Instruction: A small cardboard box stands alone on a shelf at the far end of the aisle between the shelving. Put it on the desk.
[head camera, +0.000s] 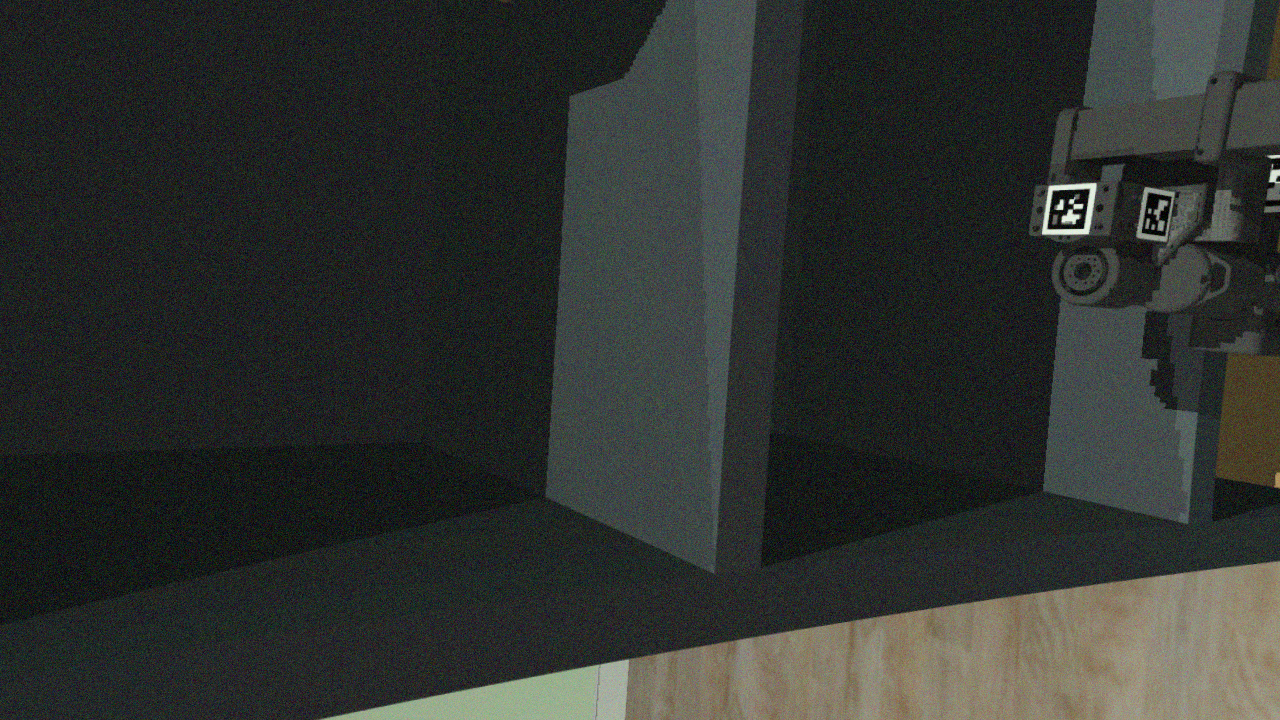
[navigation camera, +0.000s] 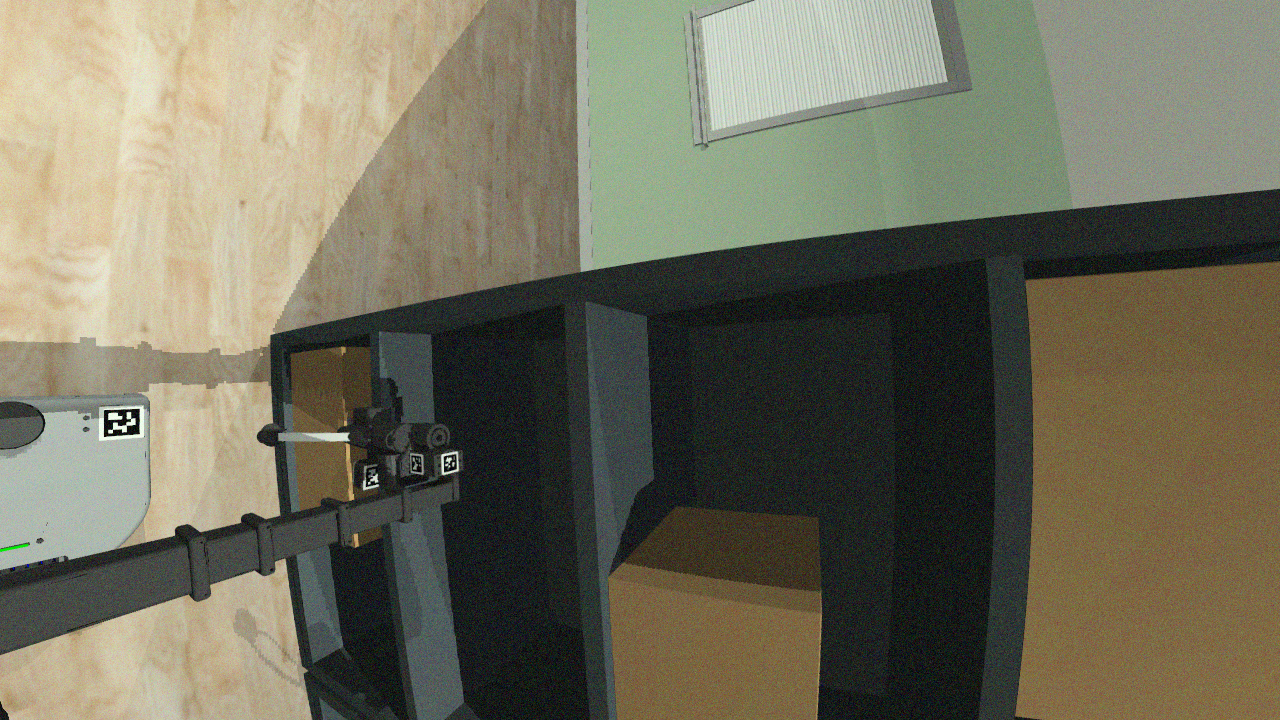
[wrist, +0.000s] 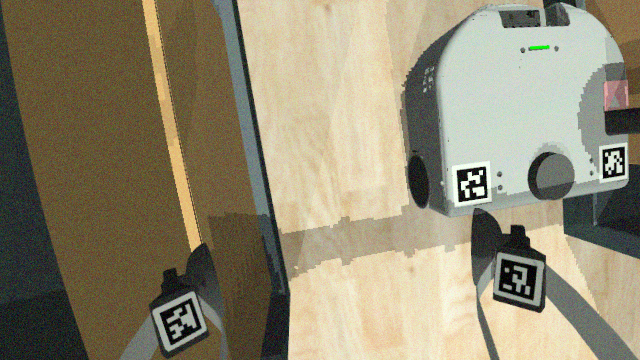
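Where they show: gripper, fingertip midpoint: (navigation camera: 307, 430) (wrist: 343, 253); robot's base, origin of the base link: (navigation camera: 11, 423) (wrist: 487, 166).
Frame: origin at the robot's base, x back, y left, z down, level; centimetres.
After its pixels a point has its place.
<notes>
A cardboard box (navigation camera: 313, 385) @[z -20.7, x -6.2, y -45.1 cm] (wrist: 110, 150) @[z -34.6, x 10.1, y -51.1 cm] with a light strip along it lies in the lowest shelf bay; part of a box (head camera: 1248, 420) @[z -34.6, x -9.0, y -48.3 cm] also shows at the right in the head view. I cannot tell whether it is the small box of the task. My gripper (wrist: 343, 253) @[z -40.6, x 2.3, y -35.6 cm] is open, with nothing between its fingers. It points down beside the shelving, and its left finger overlaps the box in the wrist view. In the navigation view one finger of the gripper (navigation camera: 270, 435) @[z -45.3, x 2.2, y -27.8 cm] shows in front of the lowest bay. The fingers are hidden in the head view. The desk does not show.
Dark shelving (head camera: 747, 313) @[z -98.1, x -2.0, y -43.3 cm] (navigation camera: 1006, 447) @[z -142.5, x 1.5, y -43.4 cm] stands close to my extended arm (navigation camera: 223, 559) @[z -75.7, x 10.5, y -13.2 cm]. Larger boxes (navigation camera: 716, 662) @[z -114.0, x 29.8, y -46.6 cm] (navigation camera: 1154, 447) @[z -156.1, x 2.0, y -45.4 cm] stand in higher bays. My base (navigation camera: 71, 483) @[z -16.0, x 10.0, y -6.7 cm] (wrist: 500, 100) @[z -16.0, x 11.7, y -7.5 cm] is on the wooden floor (navigation camera: 134, 179) @[z 0.0, x -51.4, y -13.6 cm] (wrist: 320, 125) @[z 0.0, x 11.9, y -32.6 cm]. A green wall (navigation camera: 644, 179) @[z -44.2, x -121.9, y -196.5 cm] is beyond the shelving.
</notes>
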